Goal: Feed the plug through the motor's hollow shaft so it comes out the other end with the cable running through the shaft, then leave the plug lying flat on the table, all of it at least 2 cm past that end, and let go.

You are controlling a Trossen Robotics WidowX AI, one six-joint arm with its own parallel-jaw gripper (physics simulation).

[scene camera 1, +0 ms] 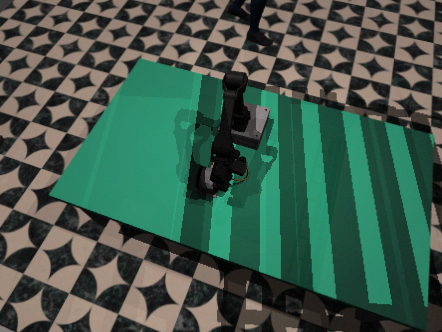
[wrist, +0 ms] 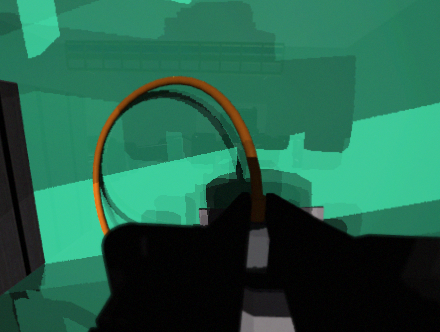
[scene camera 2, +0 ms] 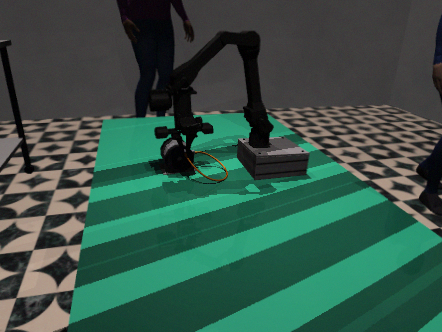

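Seen in the pictures: gripper, fingertip midpoint: [scene camera 1: 228,178] [wrist: 256,200] [scene camera 2: 185,155]; arm's base, link origin: [scene camera 1: 239,125] [scene camera 2: 259,145].
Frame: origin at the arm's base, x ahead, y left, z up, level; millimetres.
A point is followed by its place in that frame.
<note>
The motor [scene camera 1: 206,180] @[x 328, y -29, z 9 mm] [scene camera 2: 172,149] @[x 318, y 18, z 7 mm], a grey and black cylinder, lies on its side on the green table, right beside the gripper. My gripper [scene camera 1: 220,176] @[x 278, y 53, z -3 mm] [scene camera 2: 189,150] @[x 278, y 53, z -3 mm] [wrist: 256,200] @[x 278, y 53, z -3 mm] points down close against the motor and is shut on the plug. The plug [wrist: 258,248] @[x 281, y 29, z 5 mm] shows as a small grey piece between the dark fingers in the wrist view. The orange cable [scene camera 1: 248,175] @[x 202, y 121, z -63 mm] [scene camera 2: 226,172] @[x 132, y 49, z -79 mm] [wrist: 175,80] @[x 213, y 120, z -55 mm] leaves the fingers and bends in a wide loop towards the robot base. Its other end, the shaft's openings and the plug's tip are hidden by the gripper.
The robot base stands on a grey block [scene camera 1: 257,125] @[x -30, y 77, z 3 mm] [scene camera 2: 281,165] @[x -49, y 107, z -38 mm] [wrist: 10,190] @[x 52, y 10, z -63 mm] behind the cable loop. The green table [scene camera 1: 115,200] @[x 534, y -389, z -85 mm] [scene camera 2: 225,260] @[x 240, y 492, z -85 mm] [wrist: 400,165] @[x 410, y 71, z -85 mm] carries striped shadows. A person [scene camera 2: 155,55] stands beyond the table.
</note>
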